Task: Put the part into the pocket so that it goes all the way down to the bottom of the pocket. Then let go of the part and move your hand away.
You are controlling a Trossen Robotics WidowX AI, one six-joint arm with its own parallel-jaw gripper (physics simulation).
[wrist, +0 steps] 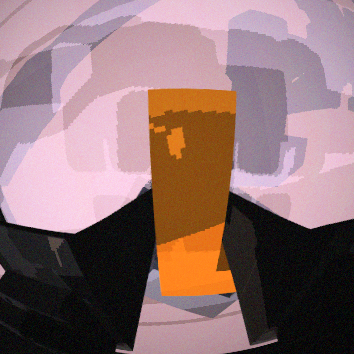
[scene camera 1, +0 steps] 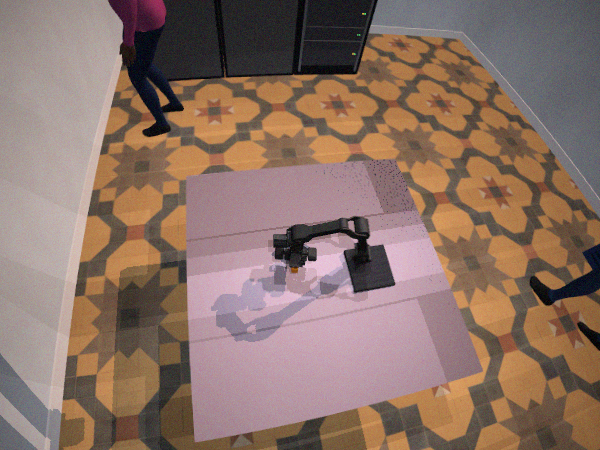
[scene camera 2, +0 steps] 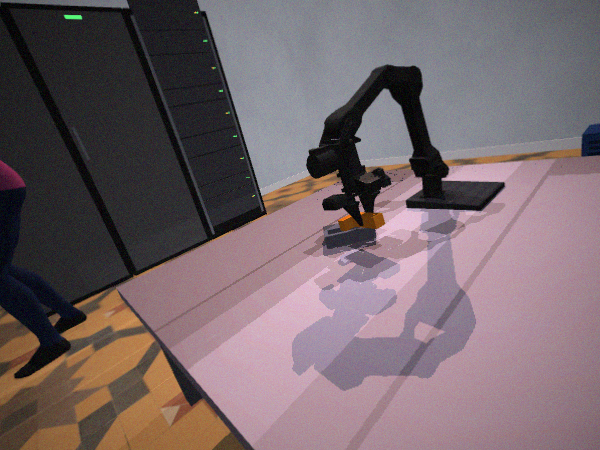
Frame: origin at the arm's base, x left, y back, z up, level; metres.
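Seen in the pictures: gripper, fingertip midpoint: [wrist: 186, 195] [scene camera 2: 366, 223]; arm's base, origin of the base link: [scene camera 1: 360, 258] [scene camera 2: 432, 194].
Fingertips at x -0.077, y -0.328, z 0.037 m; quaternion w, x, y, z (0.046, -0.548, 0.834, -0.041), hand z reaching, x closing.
Note:
Offsets run from my fingertips to a thing's top centre. Level surfaces: height alone.
The part is an orange block @(dx -0.009, dy -0.012, dz +0.030 m) [scene camera 1: 294, 269] [scene camera 2: 376, 220] [wrist: 192, 175], held between the fingers of my gripper [scene camera 2: 364, 219] [wrist: 186, 195], which is shut on it. The pocket is in a low grey block @(dx -0.082, dy +0.036, dz -0.024 m) [scene camera 2: 350, 240] on the table, below the part in scene camera 2. There the part shows above the grey block's rim, and its right end reaches past the block. Whether its underside touches the rim, I cannot tell. In the wrist view, a grey edge of the block [wrist: 200, 306] shows beyond the part's lower end; the pocket's opening is hidden.
The arm's black base plate [scene camera 1: 377, 277] [scene camera 2: 480, 195] stands on the pink table @(dz -0.061 m) [scene camera 1: 260, 380] [scene camera 2: 525, 350], to the right of the grey block. Arm shadows and darker bands cross the table. Dark cabinets [scene camera 1: 257, 37] [scene camera 2: 95, 125] and people's legs show beyond it.

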